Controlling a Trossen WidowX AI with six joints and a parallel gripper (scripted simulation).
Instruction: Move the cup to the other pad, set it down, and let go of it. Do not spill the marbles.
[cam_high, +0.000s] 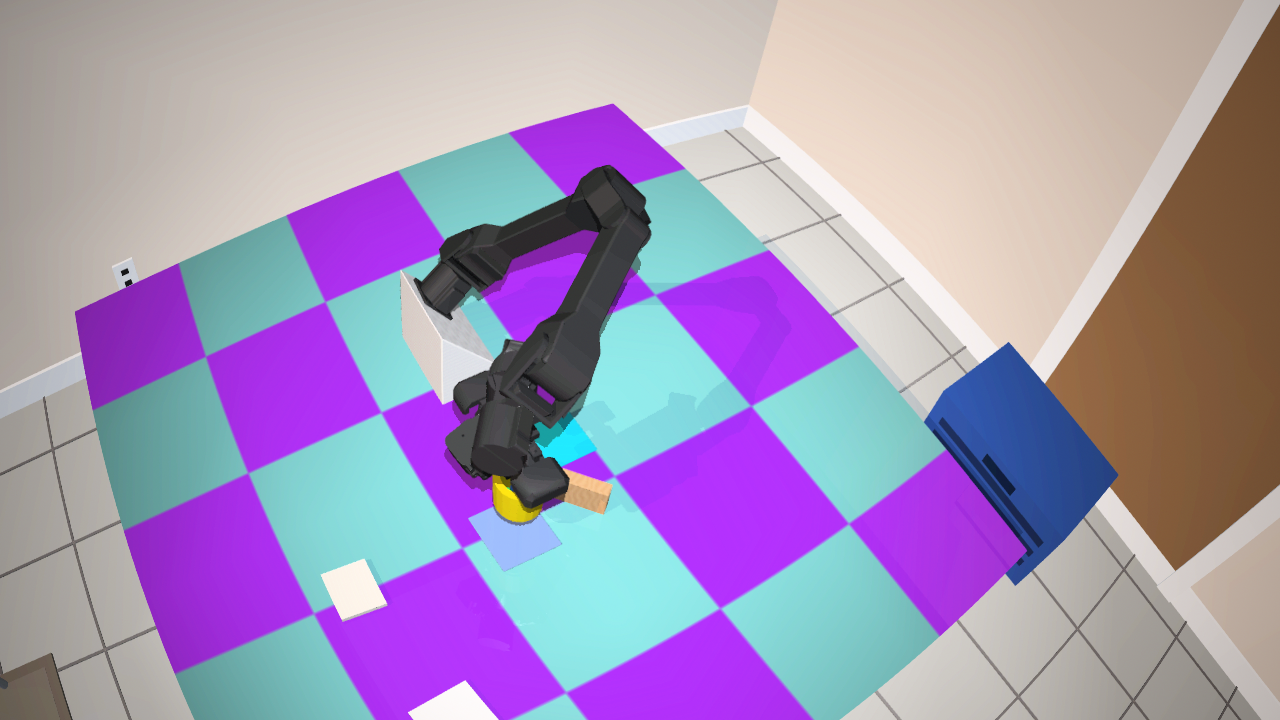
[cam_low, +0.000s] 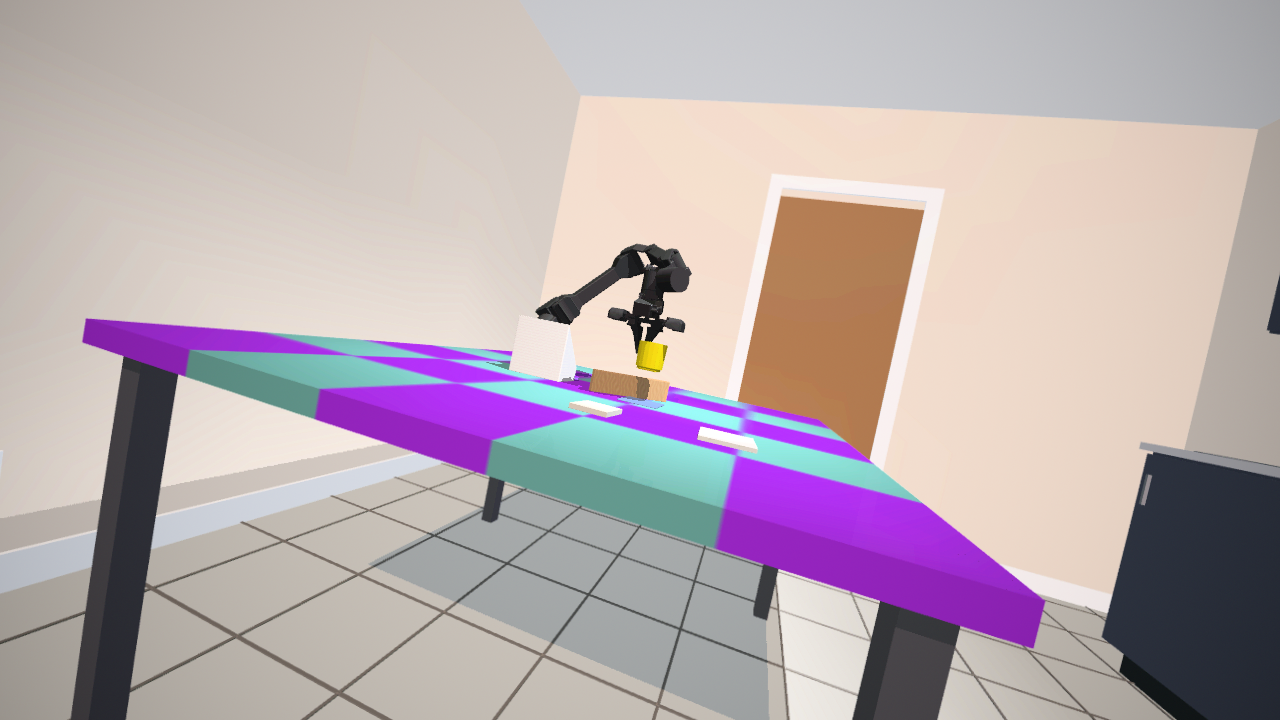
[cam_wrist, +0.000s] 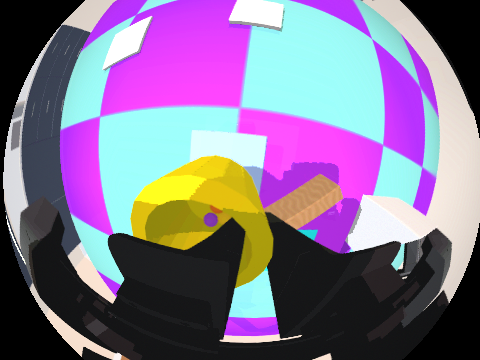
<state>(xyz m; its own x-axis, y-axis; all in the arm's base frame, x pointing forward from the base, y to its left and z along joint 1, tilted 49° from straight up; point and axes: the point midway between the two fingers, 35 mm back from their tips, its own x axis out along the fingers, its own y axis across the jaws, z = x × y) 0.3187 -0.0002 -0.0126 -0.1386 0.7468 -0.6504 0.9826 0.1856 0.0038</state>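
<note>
My gripper tip is now 10 cm past the cyan pad, 12 cm to the right of it and 12 cm above it. From my gripper tip the other things lie so: purple marble (3 cm ahead, 2 cm to the left, 2 cm below); then red marble (3 cm ahead, 2 cm below); then yellow cup (2 cm ahead).
</note>
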